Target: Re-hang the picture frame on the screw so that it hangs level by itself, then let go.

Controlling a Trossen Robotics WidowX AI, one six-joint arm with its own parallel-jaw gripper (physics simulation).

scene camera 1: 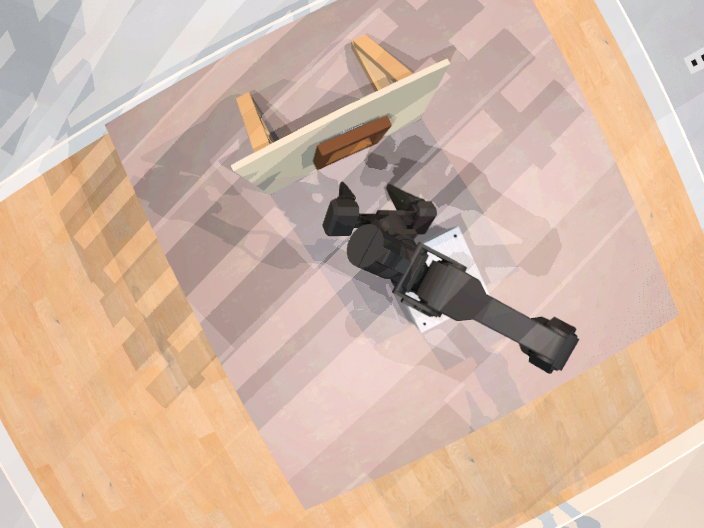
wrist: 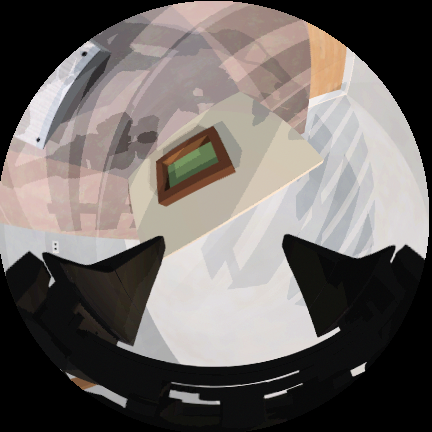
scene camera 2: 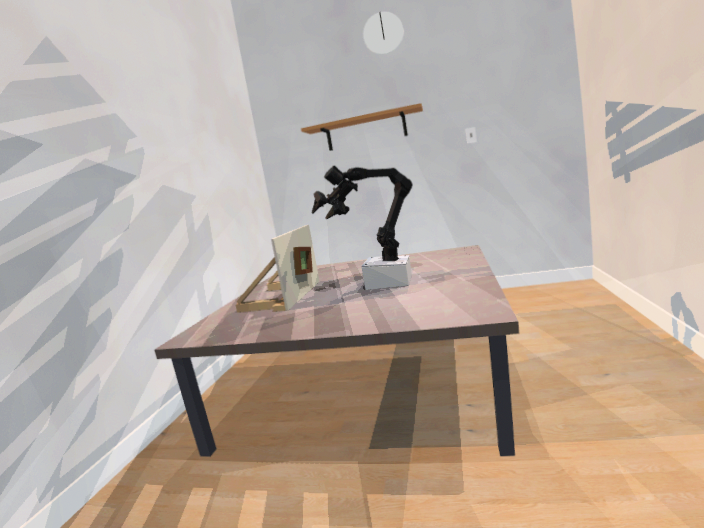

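Seen in the pictures: gripper, fingertip midpoint: (scene camera 1: 365, 184) (wrist: 224, 241) (scene camera 2: 319, 216); arm's base at its link origin: (scene camera 2: 390, 259).
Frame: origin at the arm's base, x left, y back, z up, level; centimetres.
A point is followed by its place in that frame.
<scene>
The brown picture frame (scene camera 1: 353, 135) {x 11.7, y -39.0, z 12.6 cm} (scene camera 2: 297, 261) {x 20.6, y -37.6, z 7.4 cm} (wrist: 197, 188) {x 11.7, y -39.8, z 12.6 cm}, with a green picture, is against the front face of the pale upright board (scene camera 1: 272, 170) {x 30.9, y -38.2, z 9.0 cm} (scene camera 2: 284, 284) {x 35.0, y -37.5, z 0.7 cm} (wrist: 280, 150) {x 29.9, y -38.3, z 14.6 cm}. Its upper edge runs roughly along the board's top edge, so it looks about level; a small tilt is hard to tell. The screw does not show; the frame hides the spot behind it. My gripper (scene camera 1: 366, 185) {x 13.7, y -26.0, z 26.0 cm} (scene camera 2: 321, 214) {x 13.7, y -26.0, z 26.0 cm} (wrist: 224, 241) {x 13.7, y -26.0, z 26.0 cm} is wide open and empty. It is in front of the board and higher than its top edge, apart from the frame and the board.
Two wooden braces (scene camera 1: 250, 119) {x 33.1, y -53.5, z 3.3 cm} (scene camera 1: 383, 59) {x -1.7, y -56.9, z 4.9 cm} prop the board from behind. The arm's white base block (scene camera 1: 463, 244) {x -7.3, y -8.7, z 0.5 cm} (scene camera 2: 386, 275) {x 10.7, y 0.3, z -4.8 cm} (wrist: 55, 95) stands on the table (scene camera 1: 341, 409) {x 36.2, y 26.6, z -10.5 cm} (scene camera 2: 443, 306) {x 40.2, y 29.6, z -10.5 cm} in front of the board. A wall shelf (scene camera 2: 363, 118) is on the far wall.
</scene>
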